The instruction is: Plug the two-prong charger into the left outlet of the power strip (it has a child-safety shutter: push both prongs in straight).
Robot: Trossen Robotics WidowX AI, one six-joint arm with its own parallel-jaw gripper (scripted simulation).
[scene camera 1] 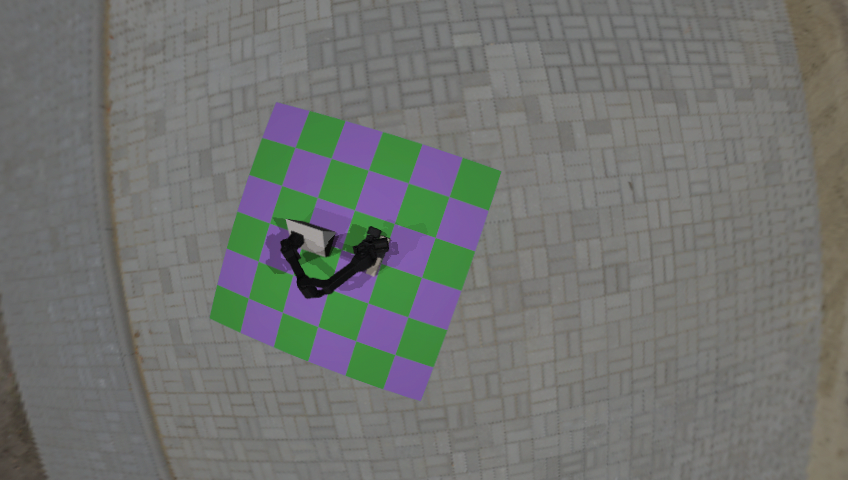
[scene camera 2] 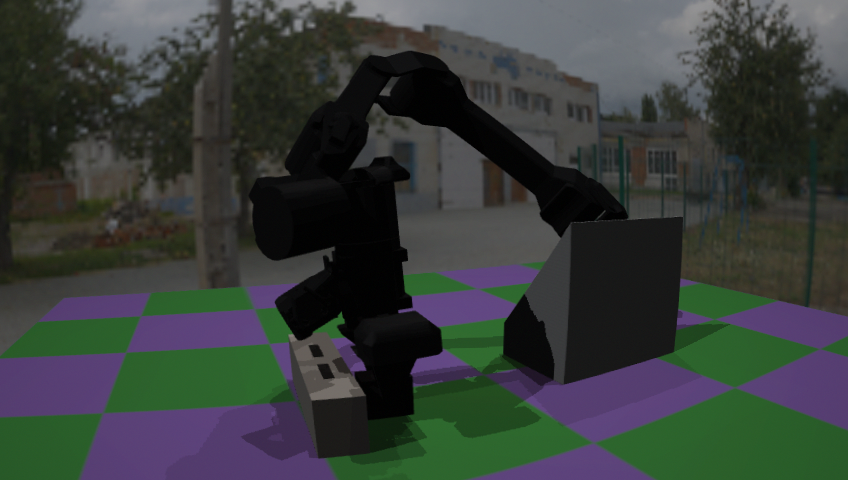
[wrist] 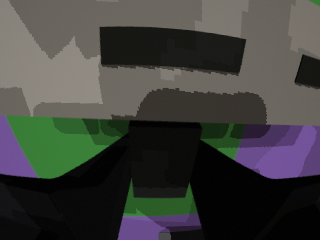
Labels:
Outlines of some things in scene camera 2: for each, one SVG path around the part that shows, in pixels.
My gripper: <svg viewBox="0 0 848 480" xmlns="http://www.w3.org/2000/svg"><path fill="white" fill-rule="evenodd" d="M399 235L394 238L373 242L338 243L334 246L335 251L332 251L332 262L329 261L328 256L323 256L325 269L298 283L298 285L276 298L275 305L282 318L299 341L312 336L314 330L338 318L338 315L342 312L345 324L337 325L345 338L355 344L355 346L350 347L355 355L363 361L366 371L372 370L383 405L387 410L398 407L415 361L420 358L439 355L443 352L441 329L416 310L398 313L398 310L413 308L412 297L405 293L402 262L408 261L407 249L400 246Z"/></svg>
A black two-prong charger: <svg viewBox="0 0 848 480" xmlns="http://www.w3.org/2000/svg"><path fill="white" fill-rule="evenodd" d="M354 372L358 385L366 395L368 420L414 414L414 394L411 375L398 403L398 407L387 410L383 405L372 370Z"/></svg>

